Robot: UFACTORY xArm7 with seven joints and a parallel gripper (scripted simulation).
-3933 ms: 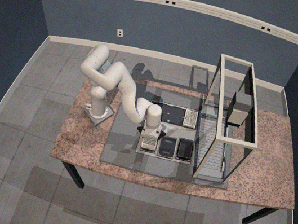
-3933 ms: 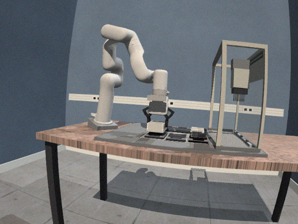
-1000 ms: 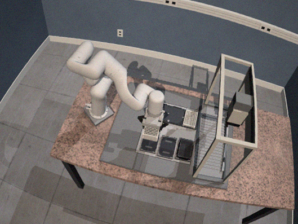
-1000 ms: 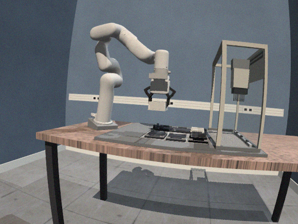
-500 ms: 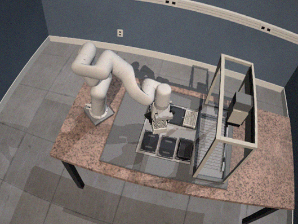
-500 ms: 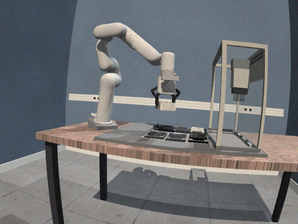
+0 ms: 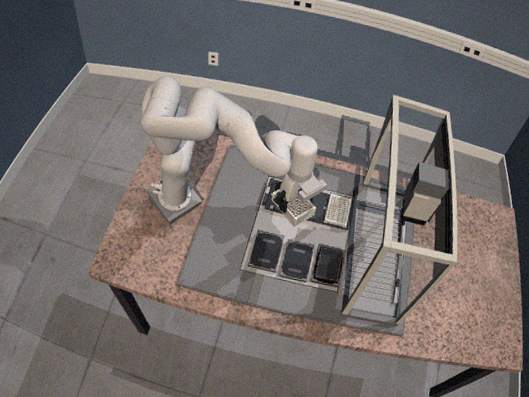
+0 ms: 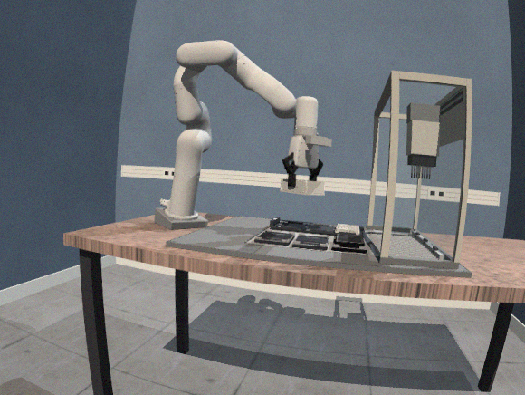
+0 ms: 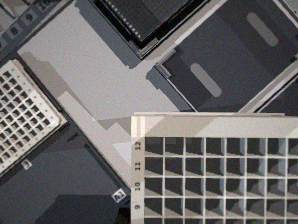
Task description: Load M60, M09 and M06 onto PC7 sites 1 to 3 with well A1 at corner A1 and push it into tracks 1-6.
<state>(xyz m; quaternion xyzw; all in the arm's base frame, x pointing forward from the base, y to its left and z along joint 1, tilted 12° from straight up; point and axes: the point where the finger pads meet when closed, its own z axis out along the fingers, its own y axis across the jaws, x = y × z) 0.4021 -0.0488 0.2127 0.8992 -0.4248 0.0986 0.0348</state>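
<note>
The dark plate carrier PC7 is 16 cm below my hand, 11 cm to the left of it and 8 cm ahead of it. The rest, counted from my hand: white deep-well block M09 (1 cm below); nest S2 (17 cm below, 13 cm to the right, 4 cm ahead); nest S1 (17 cm below, 10 cm to the right, 7 cm behind).
</note>
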